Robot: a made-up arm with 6 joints.
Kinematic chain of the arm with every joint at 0, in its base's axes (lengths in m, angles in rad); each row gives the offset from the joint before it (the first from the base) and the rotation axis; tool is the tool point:
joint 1: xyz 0 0 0.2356 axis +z
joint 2: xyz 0 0.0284 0 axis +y
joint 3: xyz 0 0 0.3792 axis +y
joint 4: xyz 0 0 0.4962 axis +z
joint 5: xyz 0 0 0 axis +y
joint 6: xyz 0 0 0.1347 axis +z
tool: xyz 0 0 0
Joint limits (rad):
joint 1: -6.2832..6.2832
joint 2: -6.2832..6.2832
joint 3: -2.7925..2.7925
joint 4: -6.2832..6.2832
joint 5: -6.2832..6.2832
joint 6: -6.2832..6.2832
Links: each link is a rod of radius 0.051 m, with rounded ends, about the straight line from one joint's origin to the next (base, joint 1, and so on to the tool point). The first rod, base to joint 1, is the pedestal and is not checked.
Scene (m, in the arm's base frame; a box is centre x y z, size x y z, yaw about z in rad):
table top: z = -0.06
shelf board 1: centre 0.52 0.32 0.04 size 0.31 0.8 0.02 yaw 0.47
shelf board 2: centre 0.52 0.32 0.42 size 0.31 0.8 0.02 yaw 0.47
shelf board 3: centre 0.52 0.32 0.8 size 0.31 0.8 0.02 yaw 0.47
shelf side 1: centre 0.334 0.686 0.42 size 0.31 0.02 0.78 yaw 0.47
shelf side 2: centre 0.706 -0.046 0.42 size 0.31 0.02 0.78 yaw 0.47
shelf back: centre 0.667 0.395 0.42 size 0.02 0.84 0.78 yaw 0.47
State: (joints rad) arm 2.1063 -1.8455 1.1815 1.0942 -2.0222 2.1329
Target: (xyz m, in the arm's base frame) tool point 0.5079 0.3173 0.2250
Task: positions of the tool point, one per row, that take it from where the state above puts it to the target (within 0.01 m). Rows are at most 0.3 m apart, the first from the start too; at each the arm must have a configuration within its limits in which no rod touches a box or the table.
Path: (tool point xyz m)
1: 0.2650 -0.4515 0.6612
2: 0.1453 -0.2675 0.7864
3: 0.0936 -0.0461 0.8042
4: 0.1145 0.1469 0.7228
5: 0.1802 0.2594 0.5706
6: 0.2448 0.2701 0.3896
7: 0.2654 0.1941 0.2250
8: 0.3418 0.2461 0.2270
9: 0.4234 0.2876 0.2270
10: 0.5079 0.3173 0.2250

